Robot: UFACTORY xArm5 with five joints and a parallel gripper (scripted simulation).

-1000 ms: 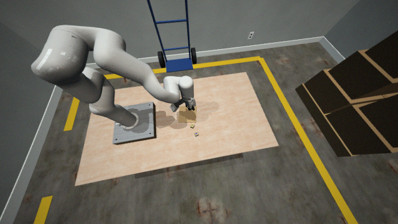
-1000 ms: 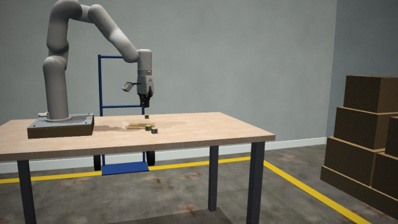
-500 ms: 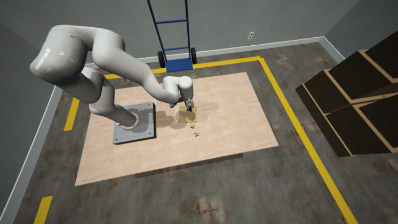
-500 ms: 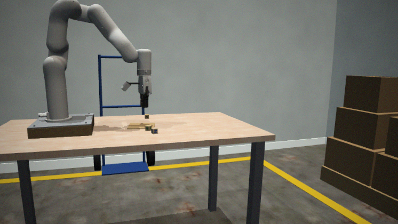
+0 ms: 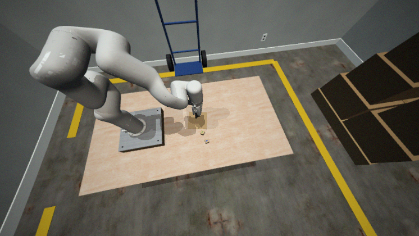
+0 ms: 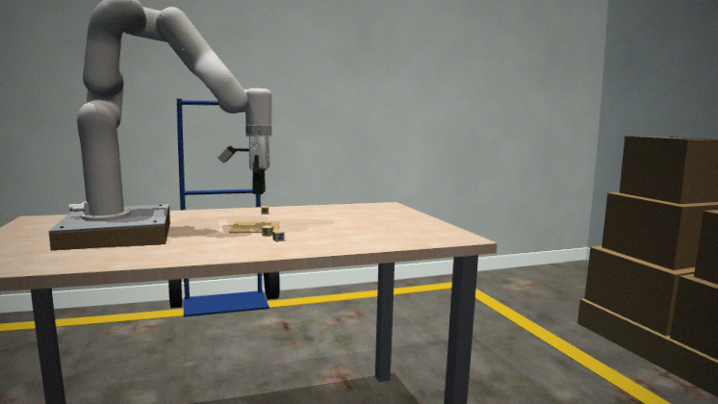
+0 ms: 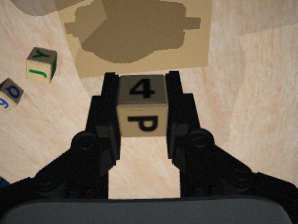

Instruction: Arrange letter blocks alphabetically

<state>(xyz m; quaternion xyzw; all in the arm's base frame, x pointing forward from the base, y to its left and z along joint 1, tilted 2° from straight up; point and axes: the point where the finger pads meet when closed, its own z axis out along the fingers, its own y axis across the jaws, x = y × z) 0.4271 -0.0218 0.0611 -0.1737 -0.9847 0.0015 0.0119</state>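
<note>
My gripper is now 1 cm past the tan mat and 12 cm above it. The rest, counted from my hand: block (6 cm ahead, 21 cm to the left, 11 cm below).
</note>
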